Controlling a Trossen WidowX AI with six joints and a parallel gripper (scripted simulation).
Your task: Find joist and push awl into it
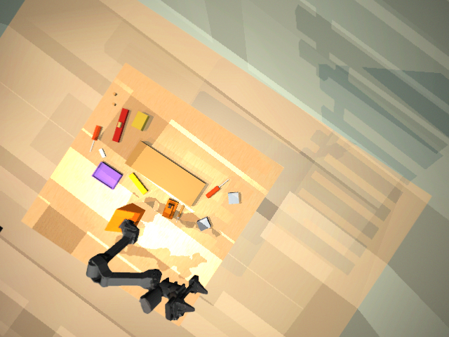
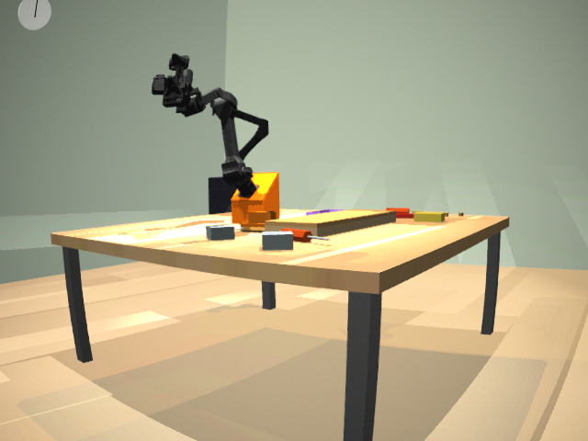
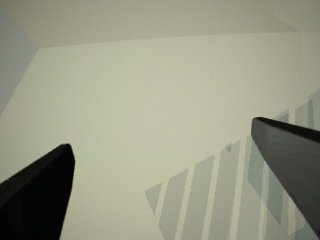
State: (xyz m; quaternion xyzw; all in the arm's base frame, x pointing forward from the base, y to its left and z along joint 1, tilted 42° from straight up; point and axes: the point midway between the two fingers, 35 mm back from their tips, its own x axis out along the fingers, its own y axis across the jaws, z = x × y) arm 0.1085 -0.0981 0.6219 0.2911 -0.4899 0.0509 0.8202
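Right now the orange stud finder is 4 cm ahead of my gripper tip, 37 cm to the left of it and 47 cm below it. Round my gripper tip: purple tray 4 cm behind, 84 cm to the left, 50 cm below; then yellow bar 4 cm ahead, 64 cm to the left, 50 cm below; then wooden-handled awl 2 cm ahead, 29 cm to the left, 50 cm below.
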